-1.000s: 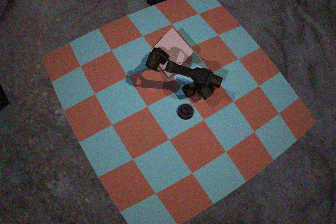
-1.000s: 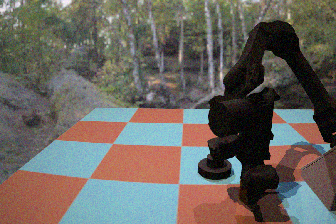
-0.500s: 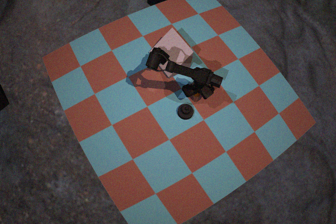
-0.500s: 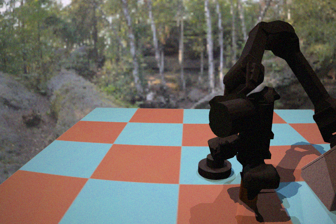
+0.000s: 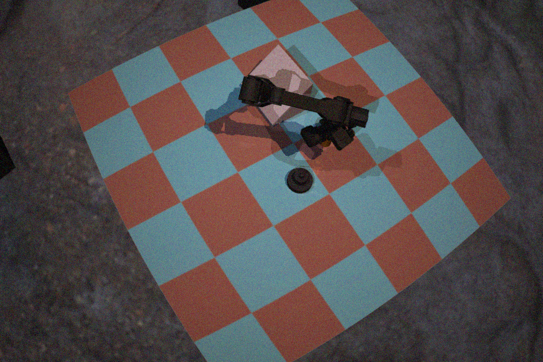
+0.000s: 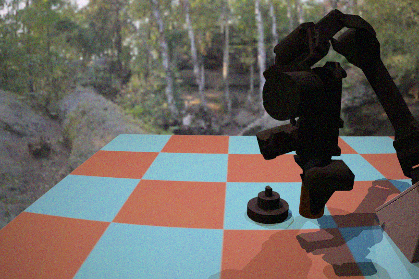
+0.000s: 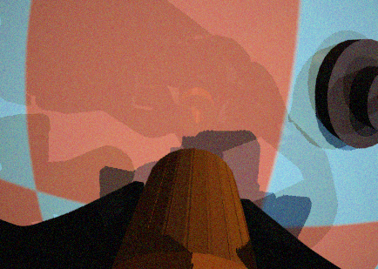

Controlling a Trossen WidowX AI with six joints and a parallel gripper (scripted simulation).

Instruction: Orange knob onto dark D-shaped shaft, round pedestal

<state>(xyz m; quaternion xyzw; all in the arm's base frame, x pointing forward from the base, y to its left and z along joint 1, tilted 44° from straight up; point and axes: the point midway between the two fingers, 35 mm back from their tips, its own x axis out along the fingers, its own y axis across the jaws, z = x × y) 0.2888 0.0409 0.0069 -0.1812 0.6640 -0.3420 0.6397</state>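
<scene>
Now: gripper tip 130 mm to the left of the dark pedestal, 50 mm above it and 40 mm short of it. Round my gripper tip: orange knob: 20 mm above.
</scene>
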